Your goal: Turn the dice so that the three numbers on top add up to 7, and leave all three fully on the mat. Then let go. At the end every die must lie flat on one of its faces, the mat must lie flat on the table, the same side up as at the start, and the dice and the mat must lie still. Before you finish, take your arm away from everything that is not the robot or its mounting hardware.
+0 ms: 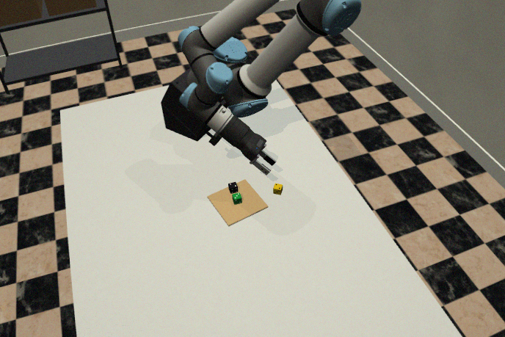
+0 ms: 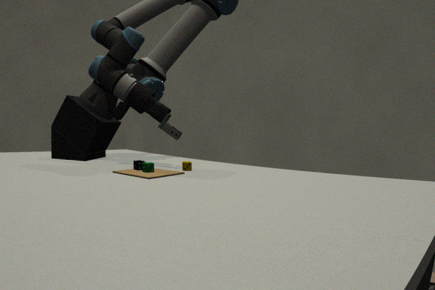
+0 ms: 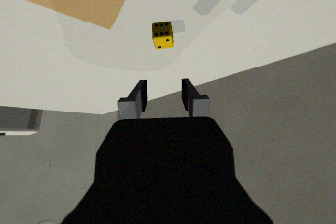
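Right now my hand is 2 cm short of the yellow die, 3 cm to the right of it and 9 cm above it. The rest, counted from my hand: black die (2 cm behind, 11 cm to the right, 9 cm below); then tan mat (3 cm ahead, 10 cm to the right, 10 cm below); then green die (3 cm ahead, 10 cm to the right, 9 cm below).
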